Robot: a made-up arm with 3 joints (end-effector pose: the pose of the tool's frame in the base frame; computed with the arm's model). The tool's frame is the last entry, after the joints.
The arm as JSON. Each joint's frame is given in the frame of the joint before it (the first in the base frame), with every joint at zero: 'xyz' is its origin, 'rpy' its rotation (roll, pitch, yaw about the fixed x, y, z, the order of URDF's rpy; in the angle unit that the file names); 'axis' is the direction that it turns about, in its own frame. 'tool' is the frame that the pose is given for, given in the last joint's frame.
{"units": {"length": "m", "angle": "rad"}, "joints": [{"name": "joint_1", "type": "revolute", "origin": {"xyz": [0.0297, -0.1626, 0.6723], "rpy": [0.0, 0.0, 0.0]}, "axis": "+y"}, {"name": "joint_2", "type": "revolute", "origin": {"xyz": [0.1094, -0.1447, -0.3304], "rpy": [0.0, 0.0, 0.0]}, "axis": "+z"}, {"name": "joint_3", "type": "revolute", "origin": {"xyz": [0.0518, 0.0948, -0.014], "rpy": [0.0, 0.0, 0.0]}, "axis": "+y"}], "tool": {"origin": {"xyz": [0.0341, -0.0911, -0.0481], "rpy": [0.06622, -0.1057, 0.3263]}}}
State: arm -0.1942 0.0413 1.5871
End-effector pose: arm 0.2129 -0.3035 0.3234 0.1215 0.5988 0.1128 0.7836
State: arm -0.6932 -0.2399 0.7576
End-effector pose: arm 0.4044 -0.3140 0.4600 0.1201 -0.0316 0.0694 0.9898
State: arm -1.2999 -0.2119 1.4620
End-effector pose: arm 0.4307 -0.3053 0.6831 0.1553 0.0151 0.1346 0.9785
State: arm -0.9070 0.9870 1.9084
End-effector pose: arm 0.3776 -0.3093 0.5317 -0.3555 0.4599 0.2067 0.7870
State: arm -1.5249 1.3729 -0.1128
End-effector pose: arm 0.4233 -0.2173 0.7780 -0.4531 -0.4936 0.6039 0.4317
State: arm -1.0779 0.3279 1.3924
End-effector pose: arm 0.4261 -0.3004 0.5935 -0.0838 0.1340 0.2134 0.9641
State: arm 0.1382 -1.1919 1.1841
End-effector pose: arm 0.0945 -0.3246 0.2654 0.3634 0.4038 -0.4058 0.7350
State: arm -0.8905 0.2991 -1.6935
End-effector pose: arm 0.3920 -0.2757 0.6357 -0.0808 -0.9525 0.2160 0.1986
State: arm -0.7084 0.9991 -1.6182
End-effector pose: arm 0.3512 -0.2227 0.5421 0.1096 -0.8265 0.5040 0.2257
